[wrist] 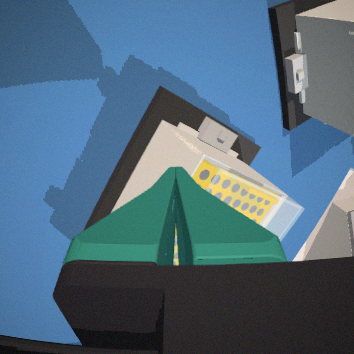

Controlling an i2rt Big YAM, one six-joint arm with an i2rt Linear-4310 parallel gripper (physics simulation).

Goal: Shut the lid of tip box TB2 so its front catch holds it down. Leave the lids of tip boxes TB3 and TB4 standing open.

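Frame: origin at the arm's base, x right, y back, z down, level; metres.
Seen in the pictures: gripper, fingertip midpoint: (175, 177).
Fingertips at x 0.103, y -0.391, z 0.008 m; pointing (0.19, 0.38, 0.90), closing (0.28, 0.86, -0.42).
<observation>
Offsets run from my fingertips to a thing's top centre. "spot": to the spot under its first point. Level surfaces: height alone.
My gripper (175, 177) is shut and empty, its green fingertips together over the middle tip box in the wrist view. That tip box {dx -0.061, dy +0.050, dz -0.012 m} (150, 155) is beige and turned at an angle, with a grey front catch {spot: dx +0.011, dy +0.055, dz +0.048 m} (218, 133) on its upper right side. A clear panel {spot: dx -0.017, dy +0.082, dz -0.012 m} (287, 216), seemingly its lid, shows right of the fingers, with a yellow perforated rack (230, 192) seen through it. The fingers hide much of the box. No label is readable, so I cannot tell which box is TB2, TB3 or TB4. Contact between fingertips and lid cannot be made out.
A second box {spot: dx +0.077, dy +0.118, dz +0.029 m} (327, 72) with a grey side and a pale catch {spot: dx +0.068, dy +0.108, dz +0.047 m} (297, 74) stands at the upper right on a dark base {spot: dx +0.064, dy +0.105, dz +0.059 m} (282, 75), partly out of view. Part of a beige box (327, 232) shows at the lower right. Shadows fall on the blue surface {dz +0.065 m} (200, 35).
</observation>
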